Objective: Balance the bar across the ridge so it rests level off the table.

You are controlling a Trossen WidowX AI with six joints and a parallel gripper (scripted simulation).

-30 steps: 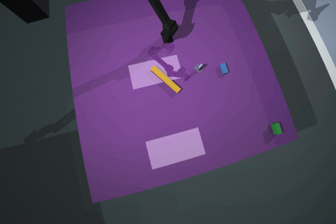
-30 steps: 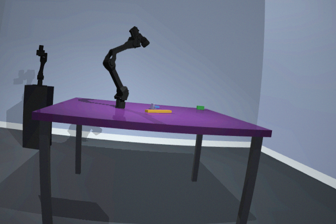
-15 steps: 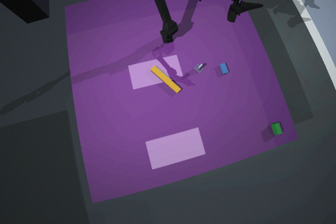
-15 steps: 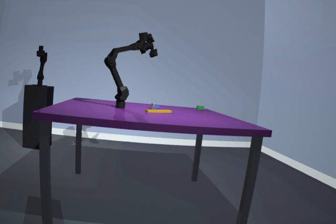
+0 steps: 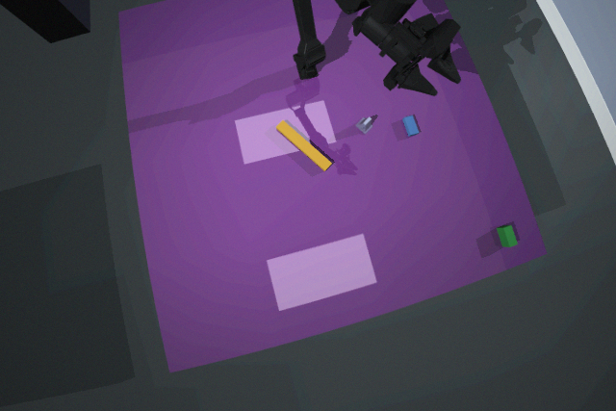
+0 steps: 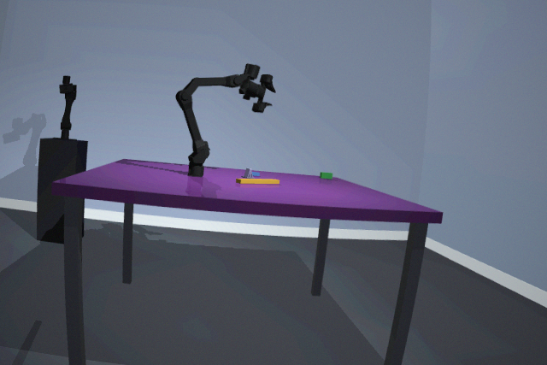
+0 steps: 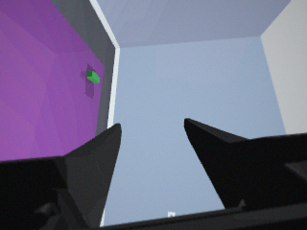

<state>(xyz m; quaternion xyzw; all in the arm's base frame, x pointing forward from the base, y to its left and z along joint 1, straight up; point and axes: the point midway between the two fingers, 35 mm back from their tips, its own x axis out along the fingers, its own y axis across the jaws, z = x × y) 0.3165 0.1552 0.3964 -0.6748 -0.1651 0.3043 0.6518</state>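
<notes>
Right now my gripper tip is 380 mm above the yellow bar, 260 mm to the left of it and 70 mm past it. The rest, counted from my gripper tip: grey ridge (350 mm below, 90 mm behind, 40 mm to the right); green block (400 mm ahead, 370 mm below, 320 mm to the left); blue block (380 mm below, 120 mm to the left, 50 mm behind).
</notes>
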